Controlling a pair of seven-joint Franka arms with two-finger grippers.
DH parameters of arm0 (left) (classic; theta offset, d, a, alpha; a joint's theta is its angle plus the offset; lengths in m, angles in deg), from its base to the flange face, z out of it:
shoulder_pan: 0 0.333 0 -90
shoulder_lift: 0 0 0 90
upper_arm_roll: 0 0.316 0.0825 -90
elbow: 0 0 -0.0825 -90
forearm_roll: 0 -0.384 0 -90
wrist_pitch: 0 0 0.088 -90
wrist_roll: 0 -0.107 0 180
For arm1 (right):
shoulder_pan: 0 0.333 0 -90
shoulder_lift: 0 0 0 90
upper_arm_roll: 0 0.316 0.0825 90
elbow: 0 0 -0.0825 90
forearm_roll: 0 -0.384 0 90
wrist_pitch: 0 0 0.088 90
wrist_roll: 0 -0.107 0 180
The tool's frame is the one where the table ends.
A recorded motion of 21 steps. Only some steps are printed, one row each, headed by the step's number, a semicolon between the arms.
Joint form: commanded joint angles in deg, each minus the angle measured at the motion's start. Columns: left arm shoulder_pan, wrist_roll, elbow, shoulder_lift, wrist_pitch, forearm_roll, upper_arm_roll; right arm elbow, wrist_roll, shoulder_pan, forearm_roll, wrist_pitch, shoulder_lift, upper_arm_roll.
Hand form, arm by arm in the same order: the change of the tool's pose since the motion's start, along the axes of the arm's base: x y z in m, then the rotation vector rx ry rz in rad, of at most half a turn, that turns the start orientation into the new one. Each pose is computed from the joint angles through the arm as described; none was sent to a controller.
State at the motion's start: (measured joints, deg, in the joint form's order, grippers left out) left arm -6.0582 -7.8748 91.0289 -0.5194 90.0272 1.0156 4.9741; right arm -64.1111 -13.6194 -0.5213 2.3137 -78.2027 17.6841 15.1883
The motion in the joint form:
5: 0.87 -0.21 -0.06 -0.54 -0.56 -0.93 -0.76; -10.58 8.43 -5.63 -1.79 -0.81 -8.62 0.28
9: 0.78 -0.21 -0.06 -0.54 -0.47 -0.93 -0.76; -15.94 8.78 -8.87 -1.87 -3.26 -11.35 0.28
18: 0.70 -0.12 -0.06 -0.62 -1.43 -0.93 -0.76; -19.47 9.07 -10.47 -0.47 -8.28 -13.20 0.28
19: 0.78 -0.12 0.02 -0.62 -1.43 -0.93 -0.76; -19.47 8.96 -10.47 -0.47 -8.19 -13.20 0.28
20: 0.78 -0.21 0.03 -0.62 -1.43 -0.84 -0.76; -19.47 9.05 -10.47 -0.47 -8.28 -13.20 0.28
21: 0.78 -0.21 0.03 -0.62 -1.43 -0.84 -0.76; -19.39 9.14 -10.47 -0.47 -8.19 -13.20 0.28
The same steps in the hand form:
5: -0.0037 0.0030 0.0048 0.0156 -0.0010 -0.0019; -0.0336 -0.0434 0.0067 -0.0010 0.0190 0.0681
9: -0.0035 0.0022 0.0049 0.0156 -0.0026 -0.0035; -0.0395 -0.0715 -0.0057 -0.0117 0.0226 0.0199
18: -0.0058 0.0015 0.0042 0.0158 0.0128 -0.0035; -0.0384 -0.0871 -0.0091 -0.0395 -0.0369 -0.0038
19: -0.0058 0.0022 0.0036 0.0158 0.0142 -0.0021; -0.0386 -0.0871 -0.0092 -0.0397 -0.0353 -0.0057
20: -0.0058 0.0021 0.0035 0.0142 0.0144 -0.0037; -0.0384 -0.0871 -0.0091 -0.0395 -0.0369 -0.0042
21: -0.0058 0.0021 0.0035 0.0142 0.0144 -0.0037; -0.0386 -0.0871 -0.0085 -0.0394 -0.0367 -0.0027

